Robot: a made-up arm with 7 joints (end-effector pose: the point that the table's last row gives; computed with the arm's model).
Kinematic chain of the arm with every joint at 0, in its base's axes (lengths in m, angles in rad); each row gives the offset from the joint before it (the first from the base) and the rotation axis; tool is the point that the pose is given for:
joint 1: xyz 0 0 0.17 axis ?
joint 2: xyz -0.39 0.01 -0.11 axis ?
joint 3: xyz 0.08 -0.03 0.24 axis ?
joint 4: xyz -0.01 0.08 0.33 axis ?
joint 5: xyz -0.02 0.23 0 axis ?
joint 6: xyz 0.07 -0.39 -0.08 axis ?
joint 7: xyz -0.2 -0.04 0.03 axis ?
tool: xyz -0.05 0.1 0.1
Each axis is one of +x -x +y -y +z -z.
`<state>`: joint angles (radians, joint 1 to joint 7).
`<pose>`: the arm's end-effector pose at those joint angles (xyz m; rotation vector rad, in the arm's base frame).
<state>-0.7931 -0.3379 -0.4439 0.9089 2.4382 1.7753 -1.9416</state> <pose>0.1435 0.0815 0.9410 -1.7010 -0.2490 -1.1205</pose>
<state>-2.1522 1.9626 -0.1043 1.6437 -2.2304 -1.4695 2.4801</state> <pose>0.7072 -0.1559 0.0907 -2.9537 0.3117 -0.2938</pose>
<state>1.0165 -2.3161 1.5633 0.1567 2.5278 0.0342 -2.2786</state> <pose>-0.5244 0.4925 -0.4693 -2.4971 0.3006 0.3840</pose>
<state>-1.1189 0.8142 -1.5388 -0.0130 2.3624 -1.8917 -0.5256</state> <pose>-0.1961 0.3589 0.9444 -0.8368 1.6466 1.2277</pose>
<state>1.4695 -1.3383 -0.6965 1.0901 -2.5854 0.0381 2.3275</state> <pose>-0.5377 -0.1536 -0.2613 -1.1551 -2.7232 0.5127</pose>
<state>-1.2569 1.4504 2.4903 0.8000 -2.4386 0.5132 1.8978</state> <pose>-0.3108 -0.3341 0.4813 1.4571 2.0453 -0.5541</pose>
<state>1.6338 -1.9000 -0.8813 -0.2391 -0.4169 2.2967 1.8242</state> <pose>-0.2297 -0.0208 -0.0493 1.5247 -1.1876 -1.3836</pose>
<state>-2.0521 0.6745 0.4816 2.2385 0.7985 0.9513 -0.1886</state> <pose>0.5249 0.1718 -0.0129 -1.9865 2.1061 0.8492</pose>
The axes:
joint 1: -y
joint 2: -z
joint 3: +y
joint 4: -x
joint 5: +y
joint 6: +x
joint 7: +y

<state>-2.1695 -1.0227 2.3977 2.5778 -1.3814 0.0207 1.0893</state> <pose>0.0355 0.4358 0.4550 -1.7196 0.6828 -1.8473</pose>
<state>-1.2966 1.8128 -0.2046 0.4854 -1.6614 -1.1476 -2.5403</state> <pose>0.2819 -0.1020 0.8921 0.4837 0.2490 -3.0049</pose>
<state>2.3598 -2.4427 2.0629 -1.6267 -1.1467 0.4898 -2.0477</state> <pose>0.5633 0.0045 -0.4153 0.2861 2.1236 -0.7160</pose>
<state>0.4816 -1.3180 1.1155 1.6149 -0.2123 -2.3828 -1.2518</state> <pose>-0.4092 0.4186 0.6073 0.7149 0.1659 -0.6707</pose>
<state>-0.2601 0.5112 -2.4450 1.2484 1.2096 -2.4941 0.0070</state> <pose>-0.4423 0.0918 -0.1583 -1.6079 1.5867 -1.8503</pose>
